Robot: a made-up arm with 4 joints. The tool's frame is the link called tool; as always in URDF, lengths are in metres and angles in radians. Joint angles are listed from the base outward. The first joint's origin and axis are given. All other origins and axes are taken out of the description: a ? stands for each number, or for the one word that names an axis. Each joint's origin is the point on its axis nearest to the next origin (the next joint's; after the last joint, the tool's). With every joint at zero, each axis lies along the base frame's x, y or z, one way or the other. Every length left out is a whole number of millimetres.
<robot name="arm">
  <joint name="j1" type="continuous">
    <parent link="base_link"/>
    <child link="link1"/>
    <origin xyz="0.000 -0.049 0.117"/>
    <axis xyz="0 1 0"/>
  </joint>
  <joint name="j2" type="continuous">
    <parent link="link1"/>
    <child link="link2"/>
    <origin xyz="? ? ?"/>
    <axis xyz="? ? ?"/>
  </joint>
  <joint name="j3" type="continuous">
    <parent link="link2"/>
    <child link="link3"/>
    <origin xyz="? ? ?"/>
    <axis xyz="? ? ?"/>
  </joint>
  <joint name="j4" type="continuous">
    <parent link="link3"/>
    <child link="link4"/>
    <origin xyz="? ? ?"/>
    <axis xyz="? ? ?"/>
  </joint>
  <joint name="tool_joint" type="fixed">
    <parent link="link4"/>
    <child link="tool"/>
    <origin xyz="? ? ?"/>
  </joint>
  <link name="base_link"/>
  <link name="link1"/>
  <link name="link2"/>
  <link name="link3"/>
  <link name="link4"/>
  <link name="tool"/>
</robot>
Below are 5 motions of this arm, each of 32 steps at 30 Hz.
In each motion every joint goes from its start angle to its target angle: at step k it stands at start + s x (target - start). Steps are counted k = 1, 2, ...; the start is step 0. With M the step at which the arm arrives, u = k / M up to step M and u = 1 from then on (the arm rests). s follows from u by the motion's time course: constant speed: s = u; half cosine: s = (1 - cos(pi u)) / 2; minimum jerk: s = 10 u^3 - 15 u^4 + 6 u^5.
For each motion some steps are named. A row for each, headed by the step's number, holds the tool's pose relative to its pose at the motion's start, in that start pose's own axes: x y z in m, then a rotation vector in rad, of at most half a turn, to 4 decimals.
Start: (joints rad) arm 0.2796 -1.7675 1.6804 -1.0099
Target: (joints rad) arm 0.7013 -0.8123 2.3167 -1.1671
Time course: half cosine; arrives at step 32
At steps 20, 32:
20: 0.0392 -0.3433 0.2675 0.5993 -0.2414 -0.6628
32: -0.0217 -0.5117 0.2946 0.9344 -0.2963 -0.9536

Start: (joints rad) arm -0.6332 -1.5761 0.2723 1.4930
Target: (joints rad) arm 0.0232 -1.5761 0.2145 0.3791
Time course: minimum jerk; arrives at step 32
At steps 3, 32:
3: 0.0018 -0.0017 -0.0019 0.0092 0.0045 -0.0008
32: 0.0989 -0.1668 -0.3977 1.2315 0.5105 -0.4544

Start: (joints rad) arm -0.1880 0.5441 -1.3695 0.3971
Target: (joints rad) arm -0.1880 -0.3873 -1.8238 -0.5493
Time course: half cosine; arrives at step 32
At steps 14, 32:
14: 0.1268 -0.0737 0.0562 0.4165 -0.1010 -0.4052
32: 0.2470 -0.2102 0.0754 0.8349 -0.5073 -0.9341

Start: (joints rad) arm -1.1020 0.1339 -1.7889 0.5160
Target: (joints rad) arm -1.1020 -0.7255 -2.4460 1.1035
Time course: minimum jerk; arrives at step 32
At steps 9, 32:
9: 0.0470 0.0113 0.0158 -0.1128 -0.0165 -0.1464
32: 0.3624 0.0078 0.0259 -0.9934 0.1206 -0.9965

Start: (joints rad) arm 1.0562 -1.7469 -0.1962 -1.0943
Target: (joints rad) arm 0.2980 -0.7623 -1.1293 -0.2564
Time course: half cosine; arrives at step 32
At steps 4, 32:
4: -0.0091 0.0024 -0.0014 -0.0625 0.0169 0.0442
32: -0.3317 -0.0259 0.0324 -0.9277 -0.0596 1.6956

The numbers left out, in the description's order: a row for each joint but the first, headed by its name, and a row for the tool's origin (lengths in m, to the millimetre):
j2: xyz 0.145 0.000 -0.115, axis -1 0 0
j3: xyz 0.000 0.405 -0.337, axis 0 1 0
j4: xyz 0.267 0.000 -0.039, axis -1 0 0
tool: xyz 0.000 -0.015 0.116

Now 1 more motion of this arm.
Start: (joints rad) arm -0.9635 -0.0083 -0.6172 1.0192
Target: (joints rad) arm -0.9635 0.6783 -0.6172 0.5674
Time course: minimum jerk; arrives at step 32
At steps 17, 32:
17: -0.0970 0.0429 -0.1523 -0.0614 -0.1722 0.1386
32: -0.1500 0.0344 -0.2858 -0.1140 -0.2796 0.2752

